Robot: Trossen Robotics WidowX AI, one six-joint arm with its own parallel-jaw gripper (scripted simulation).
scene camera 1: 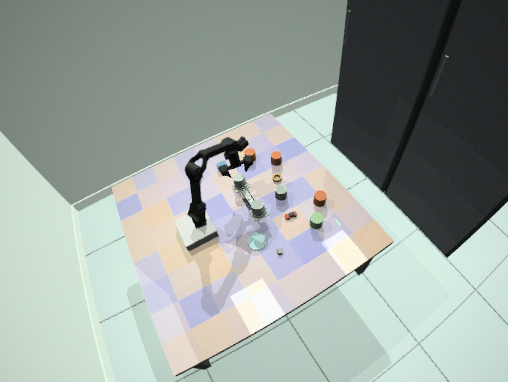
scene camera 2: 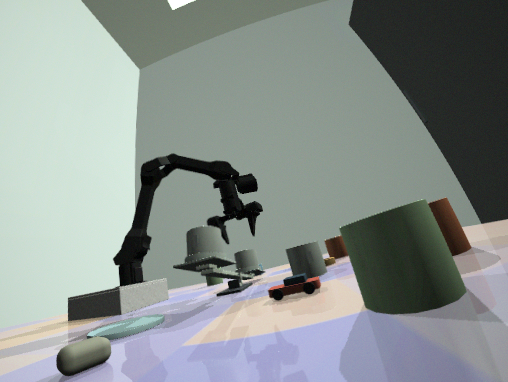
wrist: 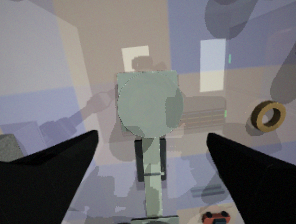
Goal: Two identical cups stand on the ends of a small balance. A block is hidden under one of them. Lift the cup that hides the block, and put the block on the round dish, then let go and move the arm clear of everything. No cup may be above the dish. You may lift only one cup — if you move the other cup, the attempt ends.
Scene:
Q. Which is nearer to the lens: the balance beam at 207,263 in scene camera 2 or the green cylinder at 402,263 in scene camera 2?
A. The green cylinder.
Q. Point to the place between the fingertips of my gripper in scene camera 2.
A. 240,240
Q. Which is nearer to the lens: the toy car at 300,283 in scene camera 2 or the green cylinder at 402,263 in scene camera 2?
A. The green cylinder.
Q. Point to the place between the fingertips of my gripper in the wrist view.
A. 153,136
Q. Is my gripper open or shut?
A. Open.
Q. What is my gripper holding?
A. Nothing.

